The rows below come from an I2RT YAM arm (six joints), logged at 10 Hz.
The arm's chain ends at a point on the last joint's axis. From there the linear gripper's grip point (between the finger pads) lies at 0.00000 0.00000 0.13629 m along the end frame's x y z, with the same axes.
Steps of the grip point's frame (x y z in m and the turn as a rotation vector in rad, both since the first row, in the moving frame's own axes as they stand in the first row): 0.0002 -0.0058 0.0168 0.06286 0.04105 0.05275; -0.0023 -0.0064 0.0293 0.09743 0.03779 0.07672; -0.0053 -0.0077 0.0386 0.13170 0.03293 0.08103; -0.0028 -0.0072 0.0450 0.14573 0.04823 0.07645; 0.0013 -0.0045 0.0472 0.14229 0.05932 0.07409; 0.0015 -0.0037 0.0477 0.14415 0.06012 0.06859; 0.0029 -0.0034 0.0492 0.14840 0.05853 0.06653
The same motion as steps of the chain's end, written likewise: -0.0056 0.0026 0.0172 0.06286 0.04105 0.05275; -0.0079 0.0066 0.0300 0.09743 0.03779 0.07672; -0.0105 0.0100 0.0399 0.13170 0.03293 0.08103; -0.0101 0.0123 0.0466 0.14573 0.04823 0.07645; -0.0075 0.0145 0.0488 0.14229 0.05932 0.07409; -0.0073 0.0156 0.0494 0.14415 0.06012 0.06859; -0.0057 0.0165 0.0509 0.14840 0.05853 0.06653
